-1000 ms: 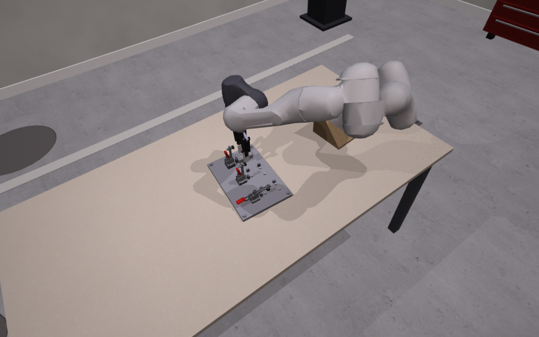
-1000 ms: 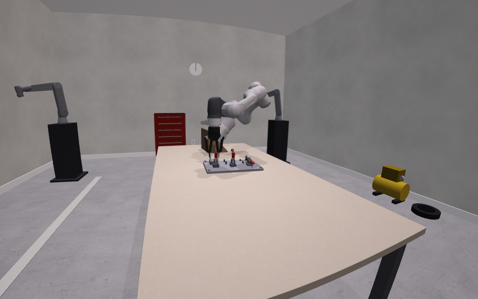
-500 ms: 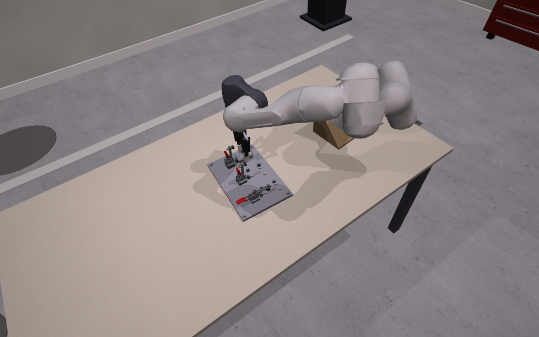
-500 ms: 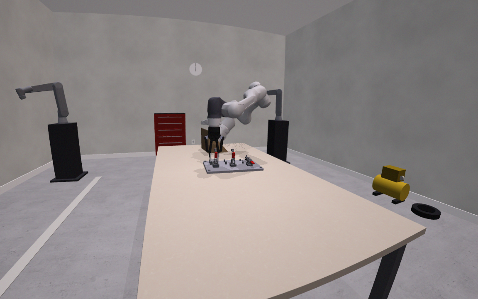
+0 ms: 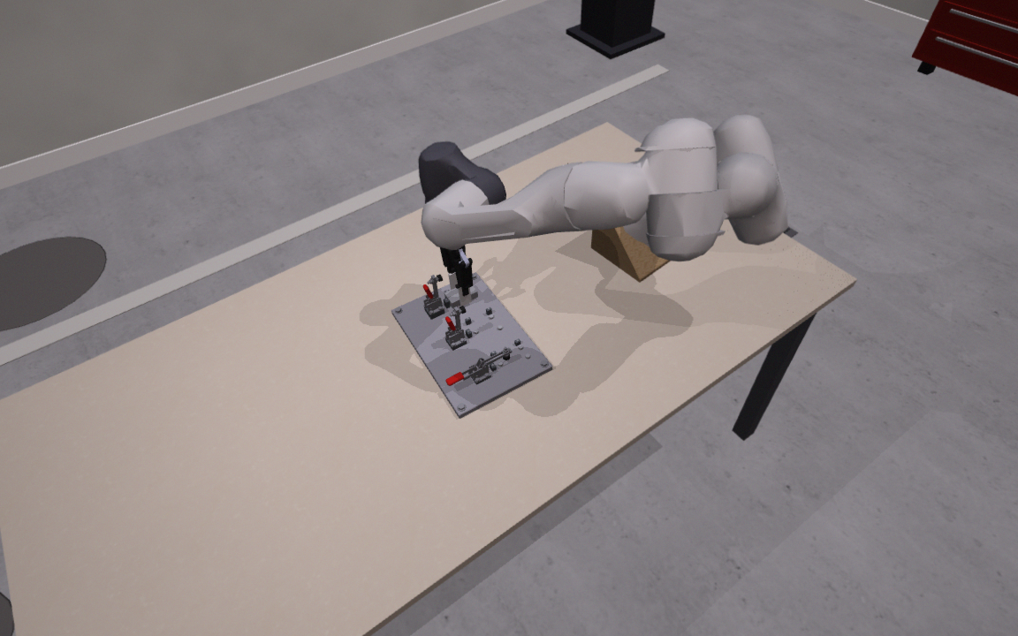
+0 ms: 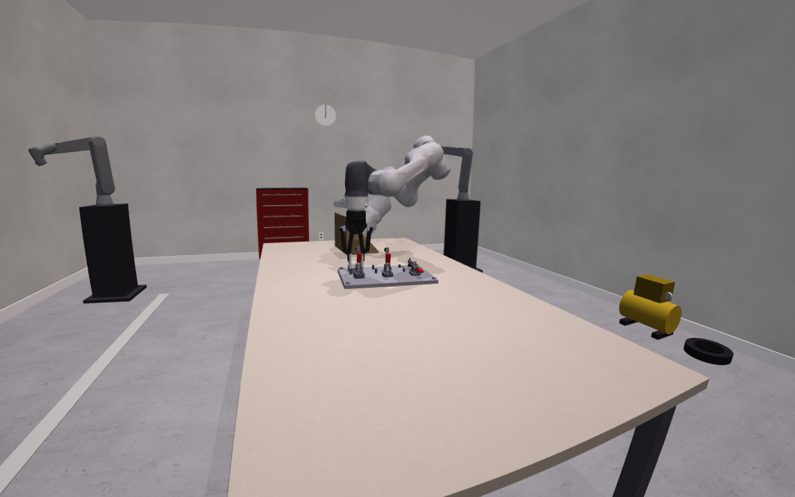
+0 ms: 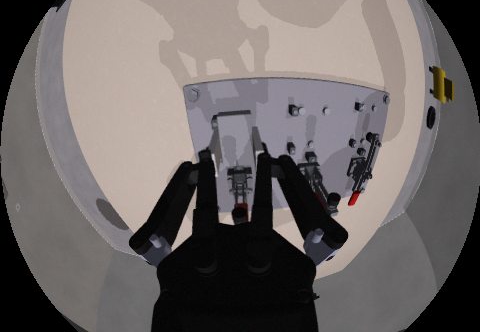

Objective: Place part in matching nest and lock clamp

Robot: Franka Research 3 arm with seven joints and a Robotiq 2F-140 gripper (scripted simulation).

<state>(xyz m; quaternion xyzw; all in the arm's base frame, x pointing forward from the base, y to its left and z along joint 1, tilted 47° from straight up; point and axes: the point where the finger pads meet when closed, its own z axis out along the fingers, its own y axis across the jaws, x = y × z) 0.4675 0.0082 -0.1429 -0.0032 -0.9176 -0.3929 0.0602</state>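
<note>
Right now the part is 30 mm below my hand. The rest, counted from my hand: grey fixture plate 50 mm ahead, 110 mm to the left, 50 mm below.
</note>
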